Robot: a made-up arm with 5 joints.
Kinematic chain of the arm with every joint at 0, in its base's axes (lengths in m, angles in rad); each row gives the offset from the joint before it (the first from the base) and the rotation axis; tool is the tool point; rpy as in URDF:
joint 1: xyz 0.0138 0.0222 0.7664 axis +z
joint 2: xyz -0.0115 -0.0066 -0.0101 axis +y
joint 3: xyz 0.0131 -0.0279 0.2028 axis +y
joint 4: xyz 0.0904 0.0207 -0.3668 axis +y
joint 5: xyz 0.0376 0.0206 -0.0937 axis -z
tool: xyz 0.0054 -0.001 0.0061 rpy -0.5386 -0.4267 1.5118
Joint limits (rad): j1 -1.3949..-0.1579 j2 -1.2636..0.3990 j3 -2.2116..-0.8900 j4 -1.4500..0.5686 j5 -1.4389..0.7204
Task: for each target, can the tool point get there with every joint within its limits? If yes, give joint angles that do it. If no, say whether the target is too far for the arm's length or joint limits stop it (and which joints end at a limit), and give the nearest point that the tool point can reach.
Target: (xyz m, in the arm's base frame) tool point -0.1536 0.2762 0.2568
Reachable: no: joint limits stop it (at a limit: joint 1, joint 2, joint 3, joint 4, joint 5) | nearest point 0.3756 -0.0232 0.5669 | short by 0.683 m
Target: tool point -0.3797 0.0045 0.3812
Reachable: no: joint limits stop it (at a limit: joint 1, joint 2, joint 3, joint 4, joint 5) | nearest point 0.0803 -0.3378 0.5667 | short by 0.603 m
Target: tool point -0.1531 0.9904 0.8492
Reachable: no: too far | nearest point -0.0700 0.5082 1.1022 | short by 0.551 m
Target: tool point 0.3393 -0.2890 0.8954
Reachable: yes | joints -0.7725 -0.1051 -1.1175 0.3509 0.2770
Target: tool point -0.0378 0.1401 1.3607
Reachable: yes | joints -1.1120 -0.9317 -1.8572 0.0635 -0.0304
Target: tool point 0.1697 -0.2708 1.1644
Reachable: yes | joints -1.0959 -0.3036 -1.3458 -0.6949 0.2157
